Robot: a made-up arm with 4 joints. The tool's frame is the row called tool.
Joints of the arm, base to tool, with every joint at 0 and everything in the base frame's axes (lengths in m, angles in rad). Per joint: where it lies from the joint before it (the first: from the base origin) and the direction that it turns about. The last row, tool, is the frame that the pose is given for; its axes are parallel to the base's.
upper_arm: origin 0 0 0.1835 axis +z
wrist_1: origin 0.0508 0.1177 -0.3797 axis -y
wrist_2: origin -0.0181 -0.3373 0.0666 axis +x
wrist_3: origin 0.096 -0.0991 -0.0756 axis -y
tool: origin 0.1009 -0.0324 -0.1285
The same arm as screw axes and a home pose.
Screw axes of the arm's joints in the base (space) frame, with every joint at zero. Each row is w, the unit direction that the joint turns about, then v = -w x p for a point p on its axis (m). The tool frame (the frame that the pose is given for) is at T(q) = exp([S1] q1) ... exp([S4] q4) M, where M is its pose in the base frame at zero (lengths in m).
S1: w 0 0 1 v 0 0 0
S2: w 0 -1 0 v -0.1962 0 -0.0508
S3: w 1 0 0 v 0 -0.1296 0.2196
S4: w 0 -1 0 v -0.2052 0 -0.1287
M =
1 0 0 0.2296
0 1 0 -0.3511
0 0 1 -0.3337
0 0 0 1

